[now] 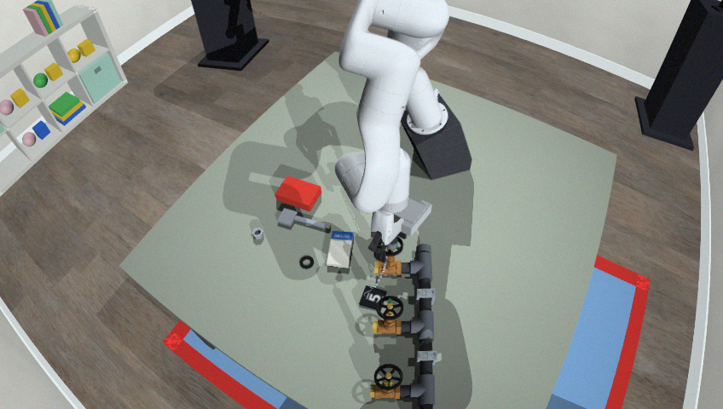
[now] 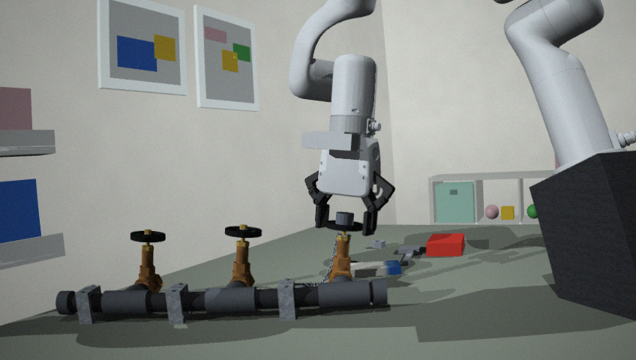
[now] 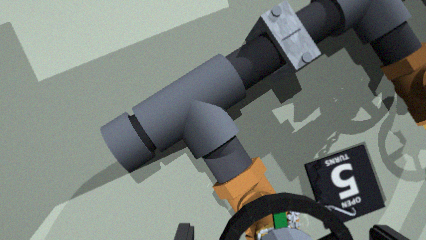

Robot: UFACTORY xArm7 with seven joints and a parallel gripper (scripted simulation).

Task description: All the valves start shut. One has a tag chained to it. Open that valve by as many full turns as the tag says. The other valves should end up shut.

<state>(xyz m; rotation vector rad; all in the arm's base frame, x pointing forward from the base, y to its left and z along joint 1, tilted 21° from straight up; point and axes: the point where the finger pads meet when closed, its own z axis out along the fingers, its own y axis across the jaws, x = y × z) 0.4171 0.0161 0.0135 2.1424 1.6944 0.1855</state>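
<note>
Right now the grey cap is 2 cm above my hand. Round my hand: black washer (5 cm ahead, 23 cm to the right, 12 cm below); then blue box (1 cm behind, 15 cm to the right, 11 cm below); then black tag (10 cm ahead, 2 cm to the right, 12 cm below).
</note>
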